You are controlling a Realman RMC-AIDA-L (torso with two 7-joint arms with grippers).
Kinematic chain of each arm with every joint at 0, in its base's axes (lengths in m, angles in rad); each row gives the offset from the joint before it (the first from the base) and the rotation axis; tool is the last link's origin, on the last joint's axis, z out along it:
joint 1: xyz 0 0 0.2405 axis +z
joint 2: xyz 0 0 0 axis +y
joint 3: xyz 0 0 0.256 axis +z
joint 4: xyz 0 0 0 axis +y
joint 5: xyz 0 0 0.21 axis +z
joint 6: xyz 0 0 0 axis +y
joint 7: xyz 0 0 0.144 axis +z
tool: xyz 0 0 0
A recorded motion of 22 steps. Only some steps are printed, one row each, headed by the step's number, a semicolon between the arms.
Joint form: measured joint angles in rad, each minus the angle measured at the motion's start. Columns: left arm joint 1, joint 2, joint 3, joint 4, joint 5, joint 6, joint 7; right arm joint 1, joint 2, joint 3, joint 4, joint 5, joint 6, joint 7.
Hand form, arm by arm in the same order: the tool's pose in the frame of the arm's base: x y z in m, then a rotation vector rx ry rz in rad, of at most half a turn. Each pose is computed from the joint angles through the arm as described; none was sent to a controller.
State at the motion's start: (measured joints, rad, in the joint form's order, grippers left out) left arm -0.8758 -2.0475 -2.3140 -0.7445 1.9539 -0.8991 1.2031; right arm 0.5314 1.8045 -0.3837 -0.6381 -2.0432 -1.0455 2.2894
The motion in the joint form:
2: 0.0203 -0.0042 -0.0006 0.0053 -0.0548 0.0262 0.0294; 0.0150 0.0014 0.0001 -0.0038 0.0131 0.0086 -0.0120
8: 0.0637 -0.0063 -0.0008 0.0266 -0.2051 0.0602 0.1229; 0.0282 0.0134 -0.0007 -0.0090 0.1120 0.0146 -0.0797
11: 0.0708 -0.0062 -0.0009 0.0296 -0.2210 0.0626 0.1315; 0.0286 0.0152 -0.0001 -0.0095 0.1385 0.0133 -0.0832
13: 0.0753 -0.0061 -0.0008 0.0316 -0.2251 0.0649 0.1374; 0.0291 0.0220 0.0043 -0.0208 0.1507 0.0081 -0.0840
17: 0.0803 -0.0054 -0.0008 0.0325 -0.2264 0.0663 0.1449; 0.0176 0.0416 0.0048 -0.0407 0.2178 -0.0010 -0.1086
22: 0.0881 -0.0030 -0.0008 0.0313 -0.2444 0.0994 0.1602; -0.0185 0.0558 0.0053 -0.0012 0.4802 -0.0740 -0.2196
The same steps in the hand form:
2: -0.1539 0.4842 0.0460 -2.1943 -0.8207 -0.7127; 0.3655 0.3979 0.1932 -1.5075 1.4917 0.8316
8: -0.1681 0.4812 0.0522 -2.1096 -0.8361 -0.8090; 0.3513 0.4069 0.1967 -1.5231 1.4119 0.9192
11: -0.1710 0.4804 0.0529 -2.0990 -0.8425 -0.8177; 0.3488 0.4079 0.1981 -1.5165 1.4053 0.9501
13: -0.1734 0.4797 0.0529 -2.0943 -0.8441 -0.8155; 0.3458 0.4083 0.1989 -1.5157 1.3966 0.9710
17: -0.1761 0.4791 0.0532 -2.0913 -0.8418 -0.8093; 0.3412 0.4063 0.1994 -1.5063 1.3662 1.0371
22: -0.1815 0.4810 0.0585 -2.0492 -0.8392 -0.8048; 0.3333 0.3952 0.2049 -1.4729 1.2781 1.2828

